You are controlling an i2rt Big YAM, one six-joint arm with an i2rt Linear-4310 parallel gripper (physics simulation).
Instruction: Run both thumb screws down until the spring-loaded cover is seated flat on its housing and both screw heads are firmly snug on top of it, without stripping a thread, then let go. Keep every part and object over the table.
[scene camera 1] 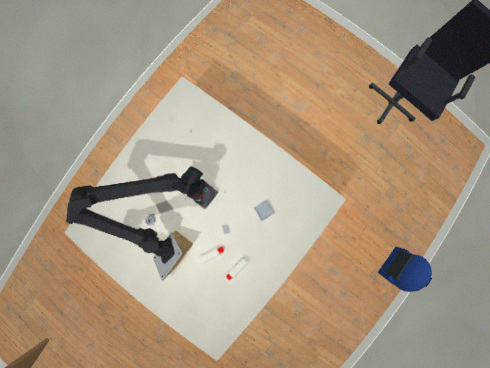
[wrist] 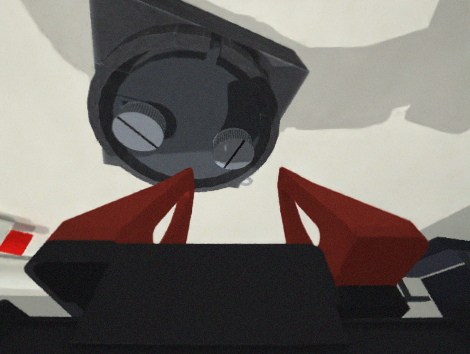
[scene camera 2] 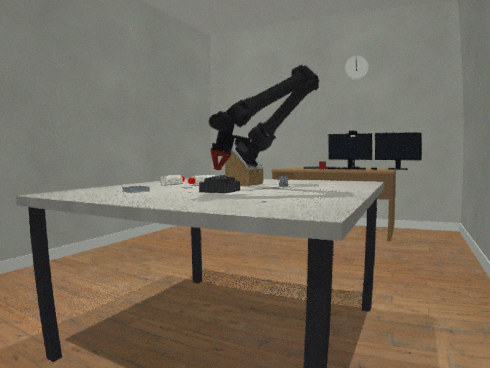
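Where they show: gripper, fingertip midpoint: (scene camera 1: 203,188) (wrist: 236,176) (scene camera 2: 217,169); arm's base at its link origin: (scene camera 1: 167,250) (scene camera 2: 245,157).
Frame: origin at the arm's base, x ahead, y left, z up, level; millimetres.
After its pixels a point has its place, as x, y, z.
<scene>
The dark housing (scene camera 1: 212,195) {374, 49, -83} (scene camera 2: 219,185) {397, 141, -108} (wrist: 107,37) {280, 131, -99} stands on the table, with a round raised rim. The dark grey cover (wrist: 182,107) {328, 115, -88} lies inside the rim; whether it is seated flat cannot be told. The left thumb screw (wrist: 138,131) {307, 95, -74} and the right thumb screw (wrist: 233,154) {370, 102, -75} stand upright in the cover, slotted heads up, with knurled sides showing above it. My gripper (scene camera 2: 218,168) {367, 107, -48} (wrist: 236,176) {367, 107, -48} is open and empty, its red fingers apart. It hangs a little above the housing, and in the wrist view the right screw shows just beyond the gap between the fingertips.
Two white tubes with red ends (scene camera 1: 211,255) {126, -190, -90} (scene camera 1: 237,268) {179, -348, -91}, a grey square (scene camera 1: 264,210) {524, -225, -138} (scene camera 2: 136,189) {550, -183, -126} and a small grey square (scene camera 1: 226,229) {286, -146, -135} lie on the table. A small metal part (scene camera 1: 150,219) {10, 210, -93} (scene camera 2: 283,181) {12, 223, -114} lies near the arm. A wooden block (scene camera 1: 182,245) {78, -36, -6} (scene camera 2: 243,173) {68, 32, -78} stands at the arm's base.
</scene>
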